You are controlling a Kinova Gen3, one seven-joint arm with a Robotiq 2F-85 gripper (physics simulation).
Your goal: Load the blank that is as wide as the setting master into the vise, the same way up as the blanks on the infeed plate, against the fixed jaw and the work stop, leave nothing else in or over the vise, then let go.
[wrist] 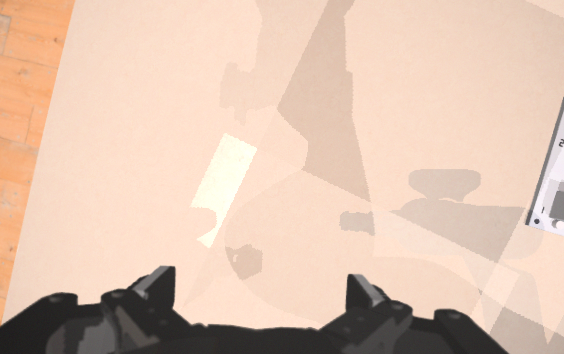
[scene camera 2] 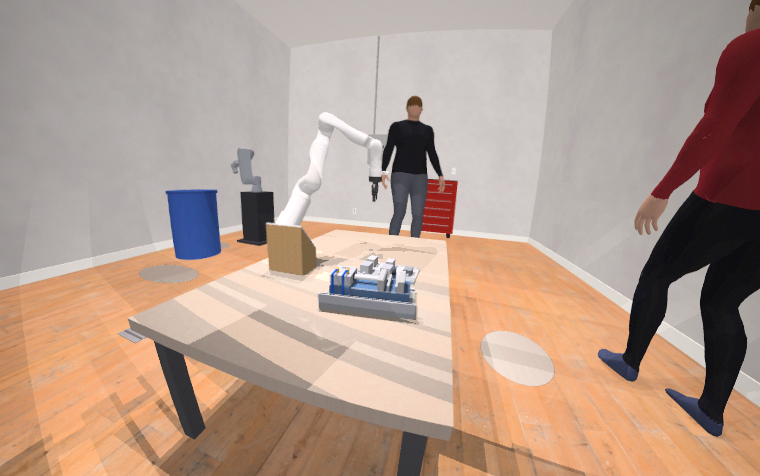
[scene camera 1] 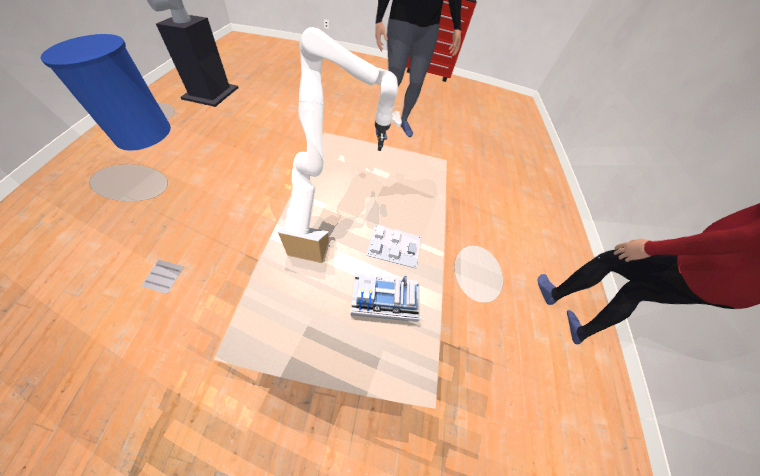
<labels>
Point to an infeed plate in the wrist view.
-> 540, 199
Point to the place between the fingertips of the gripper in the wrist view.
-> At 261, 288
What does the gripper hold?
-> Nothing.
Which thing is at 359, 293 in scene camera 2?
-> A blue vise bed.
</labels>
